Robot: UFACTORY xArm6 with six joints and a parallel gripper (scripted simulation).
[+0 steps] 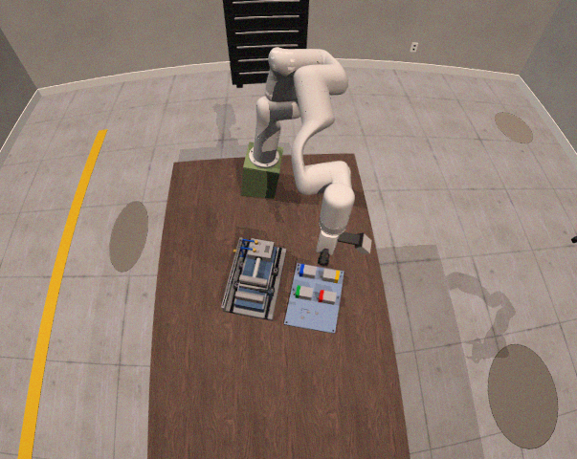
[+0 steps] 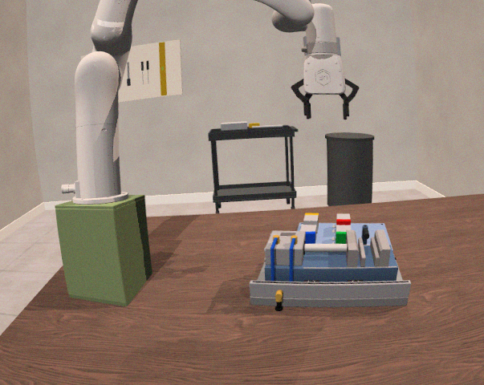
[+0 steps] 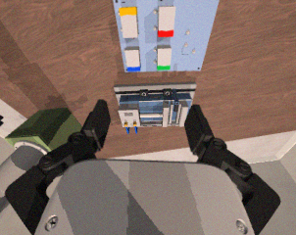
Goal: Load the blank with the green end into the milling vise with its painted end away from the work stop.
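Now: hand 29 cm above the green-ended blank, 6 cm to the left of it and 2 cm short of it. Round my hand: yellow-ended blank (29 cm below, 6 cm to the left, 2 cm behind); then red-ended blank (29 cm below, 6 cm ahead, 2 cm to the left); then blue-ended blank (29 cm below, 6 cm behind, 2 cm to the right).
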